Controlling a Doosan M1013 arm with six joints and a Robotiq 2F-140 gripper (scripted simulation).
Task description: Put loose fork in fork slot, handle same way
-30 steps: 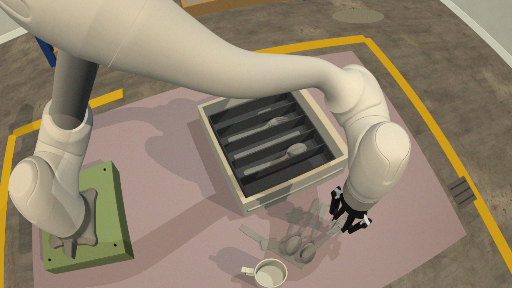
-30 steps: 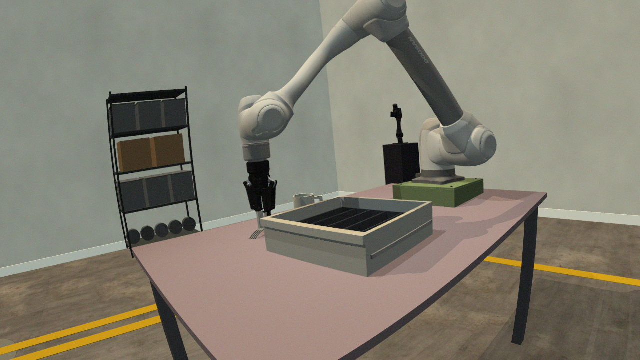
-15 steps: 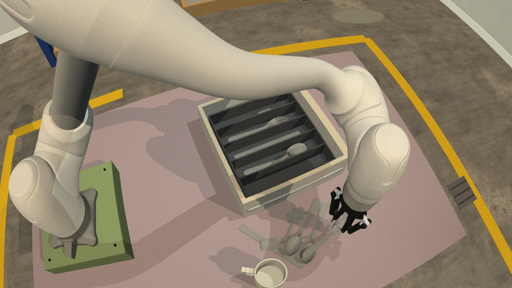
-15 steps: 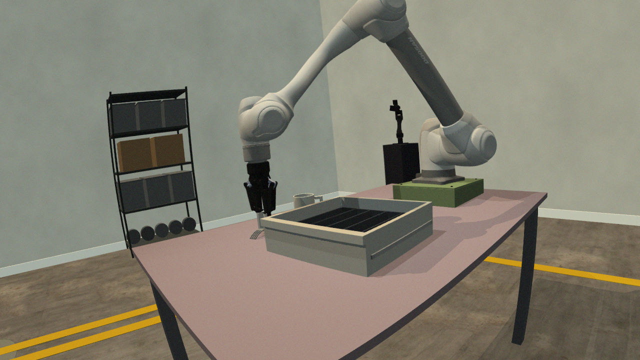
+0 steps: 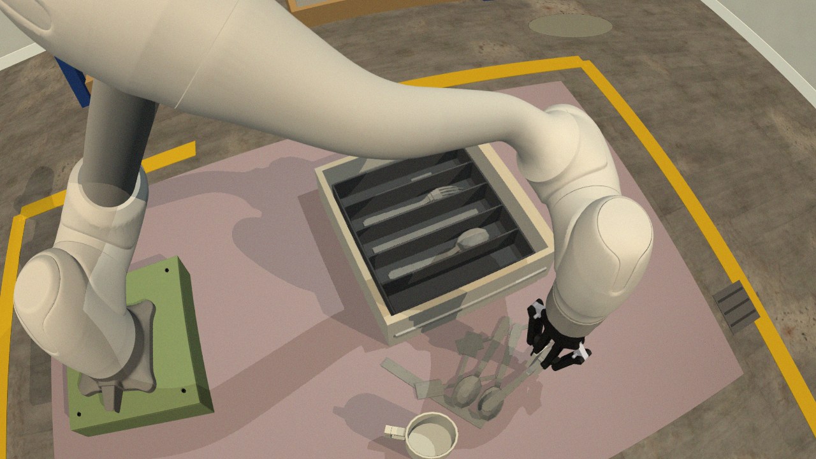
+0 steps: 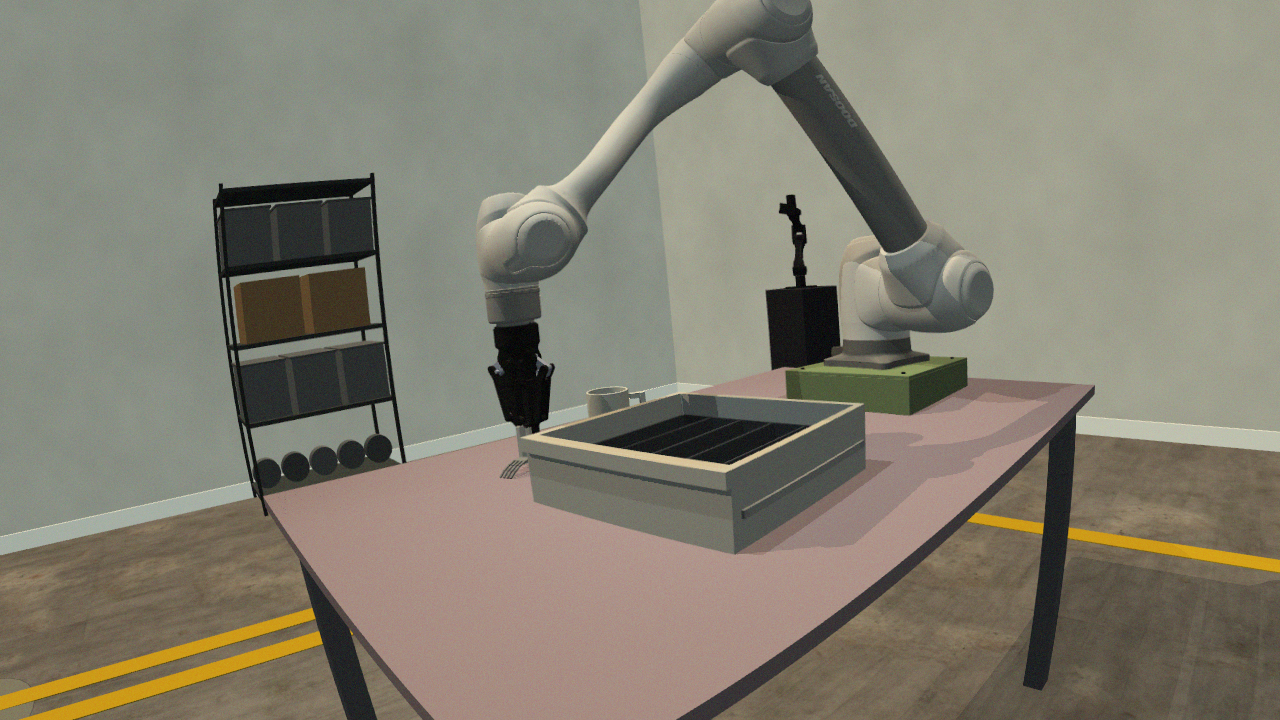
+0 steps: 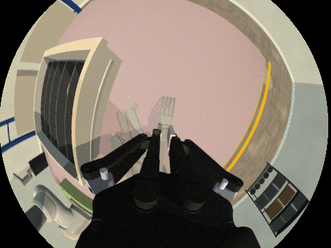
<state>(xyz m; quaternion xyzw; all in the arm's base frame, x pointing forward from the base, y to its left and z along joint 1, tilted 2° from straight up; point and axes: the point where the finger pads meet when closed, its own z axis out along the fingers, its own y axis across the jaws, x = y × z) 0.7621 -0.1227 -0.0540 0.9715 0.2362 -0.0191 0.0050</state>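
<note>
Now: the tray 310 mm to the left of my hand, 130 mm behind it and 10 mm above it. From my hand the other things lie so: mug (210 mm behind, 90 mm to the right).
</note>
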